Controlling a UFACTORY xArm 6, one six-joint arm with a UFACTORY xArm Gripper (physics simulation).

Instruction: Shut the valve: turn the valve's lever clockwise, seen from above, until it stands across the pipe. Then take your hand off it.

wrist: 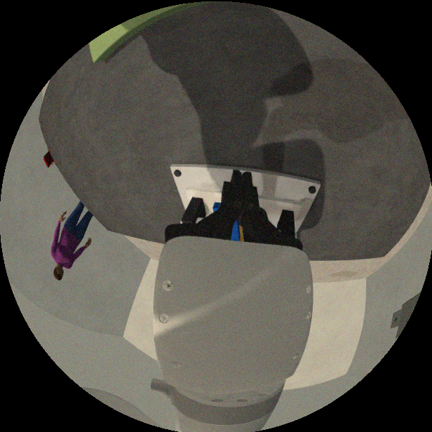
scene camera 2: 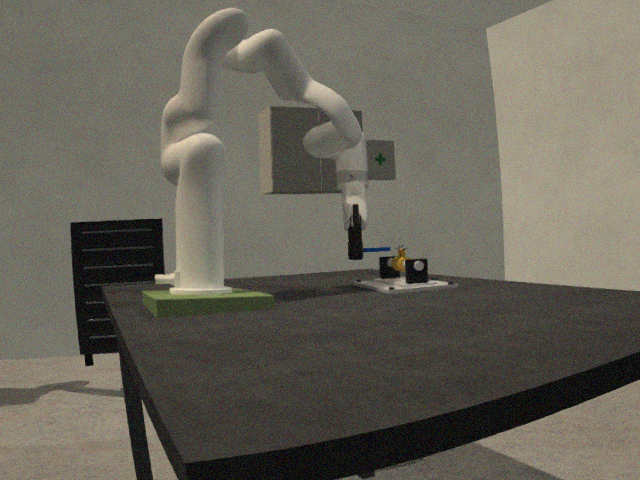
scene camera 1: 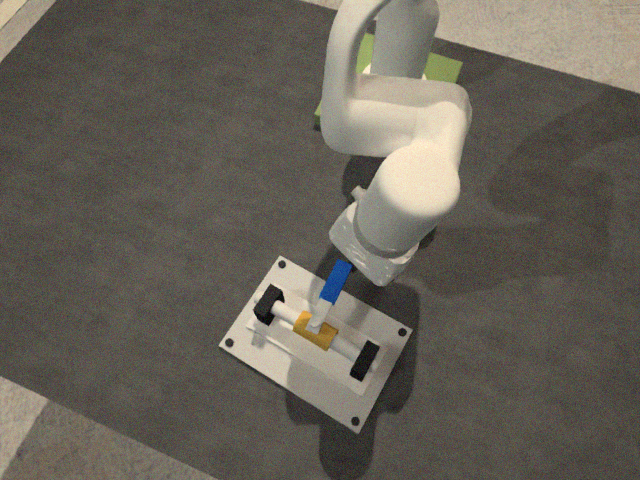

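The valve has a yellow body point(scene camera 1: 326, 338) point(scene camera 2: 398, 264) on a white pipe point(scene camera 1: 345, 347) held by two black clamps. Its lever, with a blue handle point(scene camera 1: 334, 282) point(scene camera 2: 376, 249) point(wrist: 236, 231), stands across the pipe, close to square, pointing to the robot's base side. My gripper point(scene camera 2: 355, 256) point(wrist: 238, 181) is shut with nothing between its fingers. It points down close beside the handle's outer end; whether it touches the handle cannot be told. In scene camera 1 the fingers are mostly hidden under the hand. In the wrist view they cover much of the lever.
The valve's pale mounting plate point(scene camera 1: 242, 330) point(scene camera 2: 369, 283) point(wrist: 200, 181) lies on the dark table point(scene camera 1: 155, 206) point(scene camera 2: 392, 351). The black clamps point(scene camera 1: 269, 304) point(scene camera 1: 364, 360) stand up from it at both pipe ends. The arm's green base block point(scene camera 1: 445, 67) point(scene camera 2: 206, 304) point(wrist: 117, 40) is on the table's far side from the valve.
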